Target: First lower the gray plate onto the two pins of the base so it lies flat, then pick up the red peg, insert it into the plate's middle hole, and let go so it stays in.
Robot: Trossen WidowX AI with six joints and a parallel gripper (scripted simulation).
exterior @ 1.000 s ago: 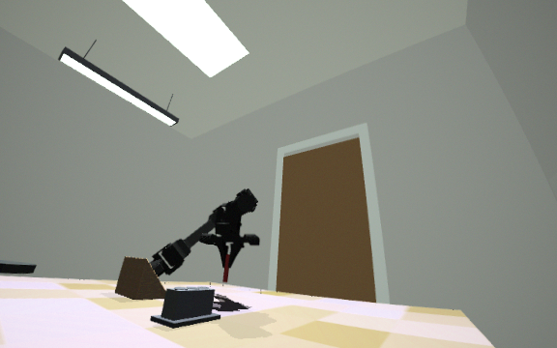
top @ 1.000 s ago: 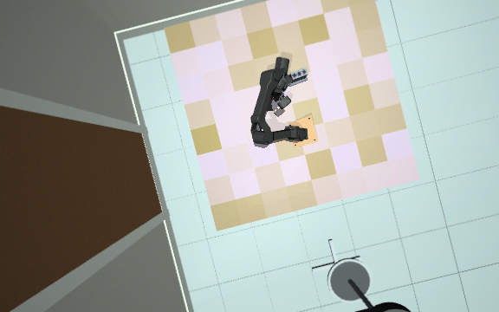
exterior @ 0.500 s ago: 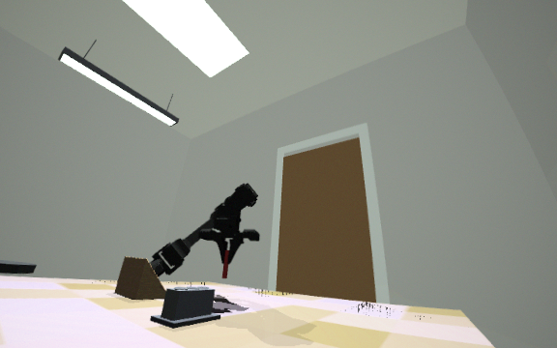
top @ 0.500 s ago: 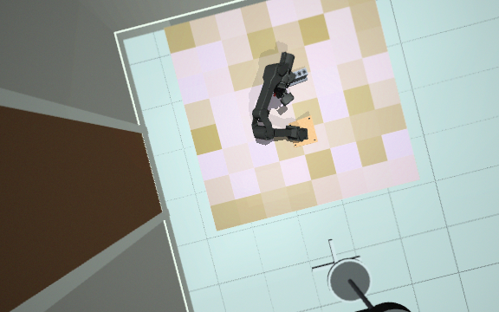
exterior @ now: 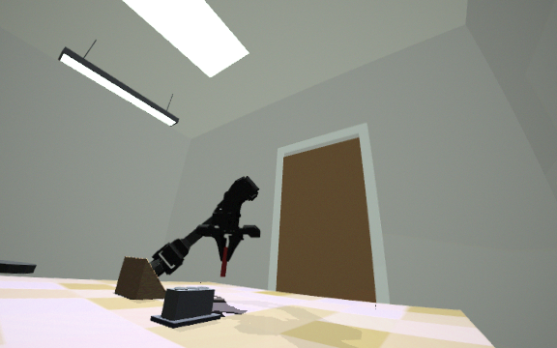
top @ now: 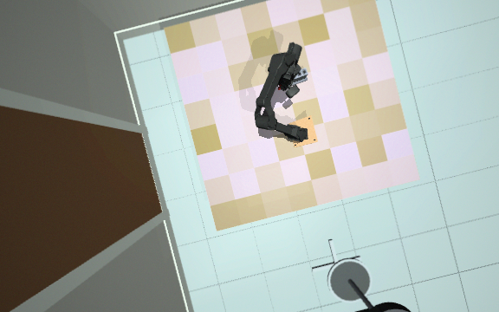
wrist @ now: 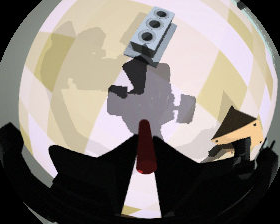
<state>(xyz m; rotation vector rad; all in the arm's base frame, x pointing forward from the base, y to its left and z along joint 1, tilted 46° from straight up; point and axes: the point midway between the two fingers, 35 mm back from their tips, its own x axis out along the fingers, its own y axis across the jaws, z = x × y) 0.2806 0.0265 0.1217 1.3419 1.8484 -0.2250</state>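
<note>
My gripper tip is 8 cm short of the gray plate, 13 cm to the left of it and 7 cm above it. The rest, counted from my gripper tip: red peg (right at my gripper tip); then pin base (8 cm ahead, 13 cm to the right, 11 cm below).
</note>
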